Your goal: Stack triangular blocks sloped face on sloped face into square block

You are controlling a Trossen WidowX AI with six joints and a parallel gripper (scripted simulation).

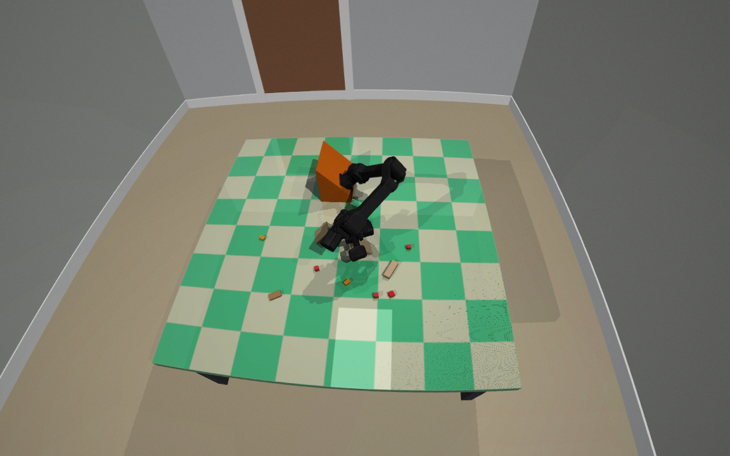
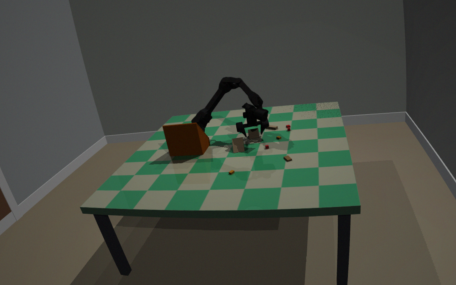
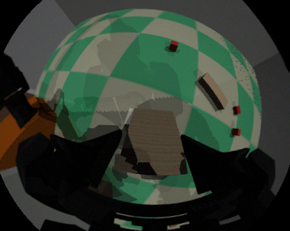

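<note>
My gripper tip is now 11 cm short of the tan bar and 10 cm to the right of it. Also, from my gripper tip: brown piece 18 cm ahead, 34 cm to the right, 1 cm below.
</note>
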